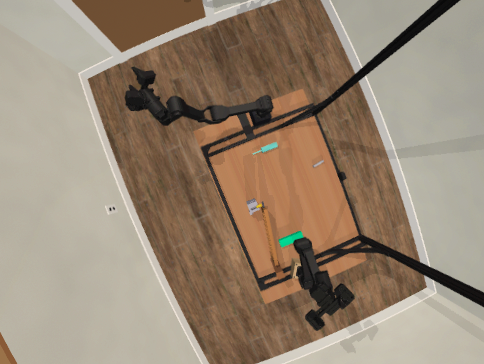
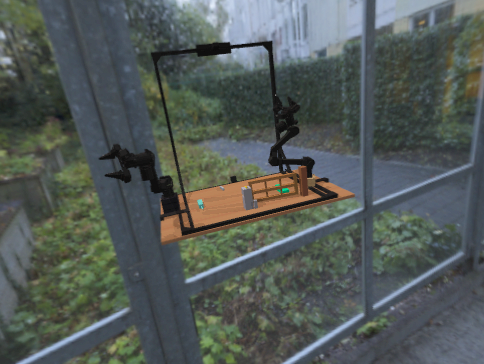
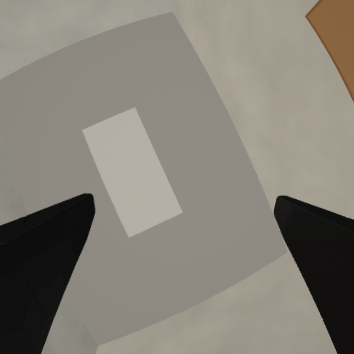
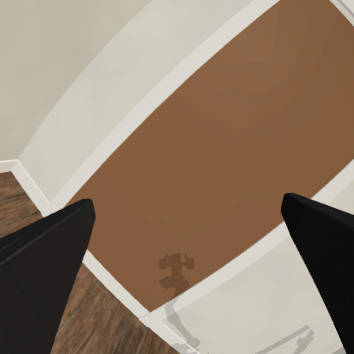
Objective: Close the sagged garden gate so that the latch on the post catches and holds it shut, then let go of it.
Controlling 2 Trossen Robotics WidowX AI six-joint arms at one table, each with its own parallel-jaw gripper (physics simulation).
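Places are measured from the left arm's base along level axes (x ahead, y left, z up), in centimetres.
Pixels of known places: left gripper, between the fingertips: (image 1: 330,317) (image 2: 282,96) (image 3: 186,204); right gripper, between the fingertips: (image 1: 130,76) (image 2: 101,167) (image 4: 189,205); left arm's base, origin of its link: (image 1: 301,271) (image 2: 307,176); right arm's base, origin of its link: (image 1: 261,111) (image 2: 168,196).
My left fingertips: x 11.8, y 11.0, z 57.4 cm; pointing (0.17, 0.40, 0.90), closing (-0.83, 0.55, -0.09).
Note:
For each thing: its top centre in the pictures, then the offset to it from my left fingertips. "spot": a spot on its surface instead.
- brown hinge post, a spot on its surface: (image 1: 278,270) spot: dx -8.2, dy +6.3, dz -47.3 cm
- grey latch post, a spot on its surface: (image 1: 252,205) spot: dx +25.1, dy +26.0, dz -51.2 cm
- yellow piece, a spot on its surface: (image 1: 259,205) spot: dx +25.6, dy +22.1, dz -51.6 cm
- green block, centre of its top: (image 1: 291,239) (image 2: 281,187) dx +6.0, dy -2.3, dz -61.7 cm
- teal-handled tool, centre of its top: (image 1: 265,148) (image 2: 200,203) dx +58.6, dy +22.8, dz -62.2 cm
- small grey bar, centre of its top: (image 1: 318,163) (image 2: 221,187) dx +55.4, dy -12.2, dz -63.3 cm
The orange-brown slatted gate (image 1: 270,235) (image 2: 266,189) stands between a brown hinge post (image 1: 278,270) (image 2: 303,181) and a grey latch post (image 1: 252,205) (image 2: 247,198). Its free end is at the grey post, beside a yellow piece (image 1: 259,205); whether the latch has caught is too small to tell. My left gripper (image 1: 331,309) (image 2: 287,101) (image 3: 186,204) is open and empty, high and away from the gate. My right gripper (image 1: 132,84) (image 2: 104,167) (image 4: 189,205) is open and empty, out beyond the table's end. Neither gripper touches the gate.
A green block (image 1: 291,239) (image 2: 283,189) lies near the gate. A teal-handled tool (image 1: 269,147) (image 2: 200,204) and a small grey bar (image 1: 318,163) (image 2: 222,188) lie on the table. A pale wooden piece (image 1: 295,270) (image 2: 311,182) is beside the hinge post. A black frame surrounds the table.

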